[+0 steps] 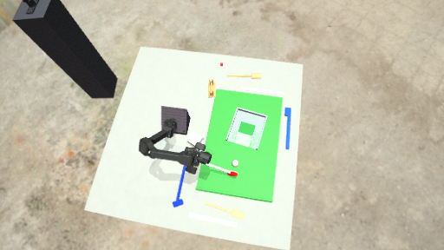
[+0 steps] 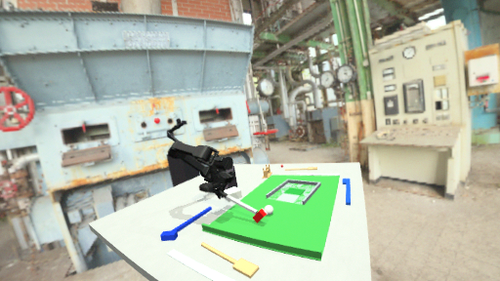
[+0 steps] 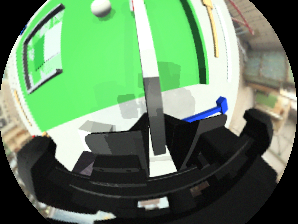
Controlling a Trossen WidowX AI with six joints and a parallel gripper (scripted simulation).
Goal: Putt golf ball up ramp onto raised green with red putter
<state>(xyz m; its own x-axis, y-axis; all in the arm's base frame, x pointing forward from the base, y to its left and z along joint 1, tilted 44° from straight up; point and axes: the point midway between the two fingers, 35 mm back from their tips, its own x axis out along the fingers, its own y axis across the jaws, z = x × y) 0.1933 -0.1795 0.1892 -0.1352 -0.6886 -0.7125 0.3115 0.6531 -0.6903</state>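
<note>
My gripper tip is now 30 mm past the white block, 170 mm to the right of it and 50 mm above it. From my gripper tip the other things lie so: white golf ball 240 mm ahead, 50 mm below; green mat 280 mm ahead, 160 mm to the left, 70 mm below; red putter 110 mm ahead, 30 mm to the right.
</note>
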